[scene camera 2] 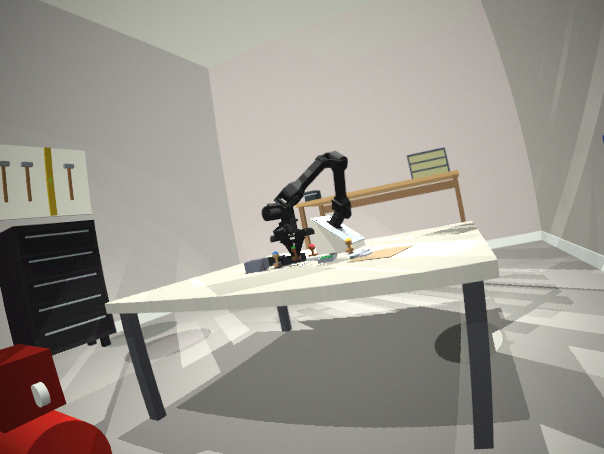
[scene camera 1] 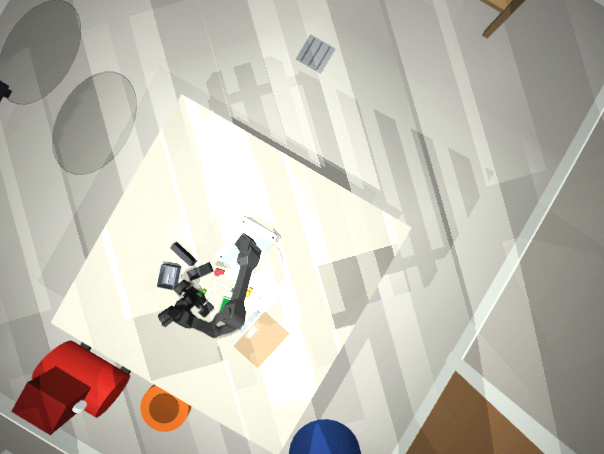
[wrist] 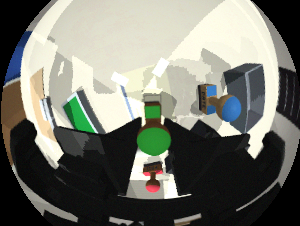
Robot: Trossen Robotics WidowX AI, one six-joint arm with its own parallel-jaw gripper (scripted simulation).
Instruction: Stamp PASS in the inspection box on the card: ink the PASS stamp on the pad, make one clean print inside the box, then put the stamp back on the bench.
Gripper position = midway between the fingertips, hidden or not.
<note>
In view: the gripper [scene camera 2: 295, 256], a green-knobbed stamp [wrist: 153, 137], a cardboard sheet [scene camera 1: 265, 335], a blue-knobbed stamp [wrist: 227, 107] and a dark grey box [wrist: 246, 82].
The cardboard sheet is seen too in the wrist view [wrist: 37, 84]. The gripper also shows in the wrist view [wrist: 152, 121].
</note>
